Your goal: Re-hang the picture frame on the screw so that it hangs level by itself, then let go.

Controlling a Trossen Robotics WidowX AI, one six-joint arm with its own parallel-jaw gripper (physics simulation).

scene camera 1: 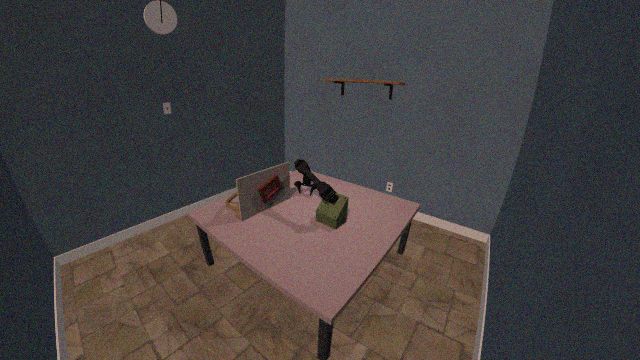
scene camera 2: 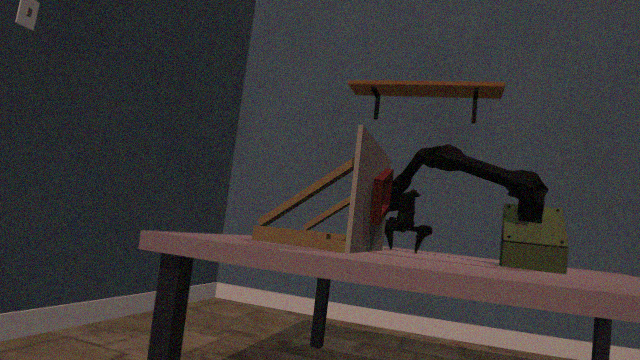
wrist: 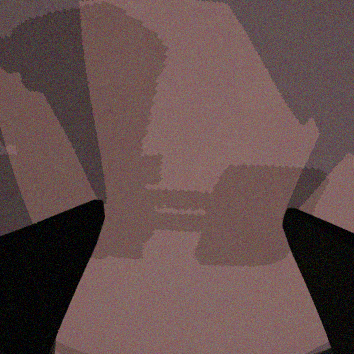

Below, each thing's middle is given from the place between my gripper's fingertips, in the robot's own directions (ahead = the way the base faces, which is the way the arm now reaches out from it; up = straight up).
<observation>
Now: hand 36 cm to the right of the board (scene camera 1: 250,203), 15 cm below it and 3 cm short of it.
</observation>
